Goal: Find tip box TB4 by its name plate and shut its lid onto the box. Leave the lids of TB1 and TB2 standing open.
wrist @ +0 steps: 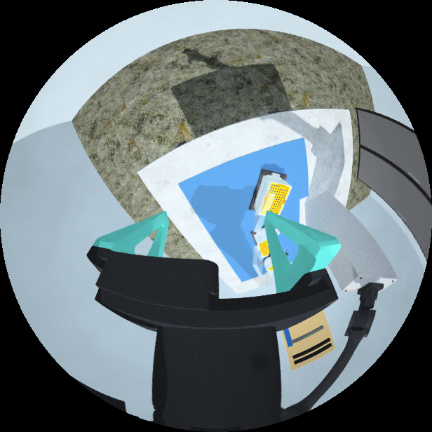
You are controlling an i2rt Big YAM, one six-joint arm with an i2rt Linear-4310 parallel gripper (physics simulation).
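Note:
Three tip boxes with yellow racks stand in a row on a blue mat (235,172). The farthest tip box (282,194) is tilted in the view, and a clear, raised lid part overlaps the left side of its yellow rack. The middle tip box (263,248) is partly behind the right finger, with clear lid parts around it. The nearest tip box (269,264) is mostly hidden by that finger. The name plates are too small or hidden to read, so I cannot tell which box is TB4. My gripper (216,216) is open and empty, with teal fingers, above the mat's near left part.
The mat lies on a white table top (162,172) over a mottled green-brown floor area. A light grey block (350,240) with a black cable joint stands at the right. A tan board (310,347) lies at lower right. A dark grey panel (390,145) is at far right.

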